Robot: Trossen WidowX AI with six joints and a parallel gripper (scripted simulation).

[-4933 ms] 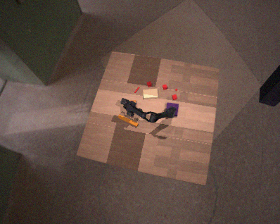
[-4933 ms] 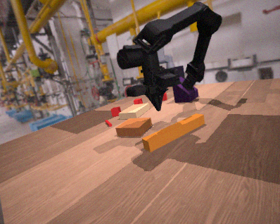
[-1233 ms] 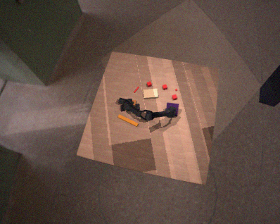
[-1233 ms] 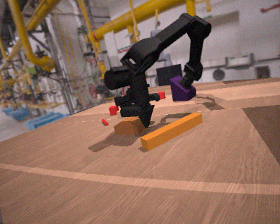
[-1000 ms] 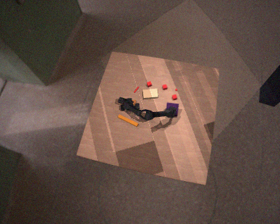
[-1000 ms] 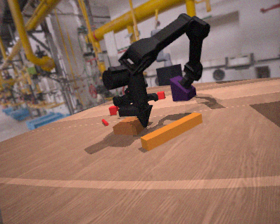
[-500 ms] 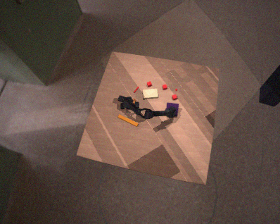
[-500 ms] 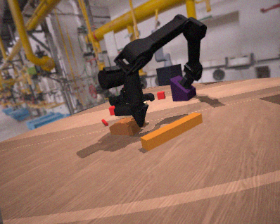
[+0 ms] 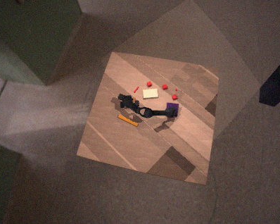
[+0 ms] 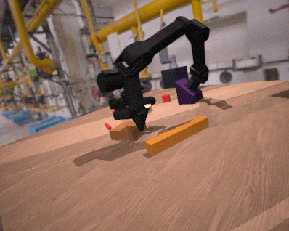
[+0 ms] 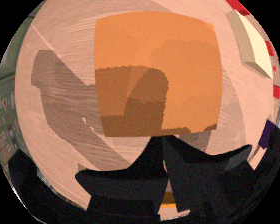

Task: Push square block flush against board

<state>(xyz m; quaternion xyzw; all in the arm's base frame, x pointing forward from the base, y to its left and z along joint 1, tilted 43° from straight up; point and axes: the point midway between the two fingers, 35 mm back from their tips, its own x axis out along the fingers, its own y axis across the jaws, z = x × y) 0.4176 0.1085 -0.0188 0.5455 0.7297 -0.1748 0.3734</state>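
Right now the square block is 50 mm to the right of my gripper tip and 20 mm ahead of it. Round my gripper tip: red stick (220 mm to the right, 10 mm below, 10 mm ahead); flat cream block (210 mm to the right, 150 mm behind); orange board (150 mm to the left, 20 mm behind).
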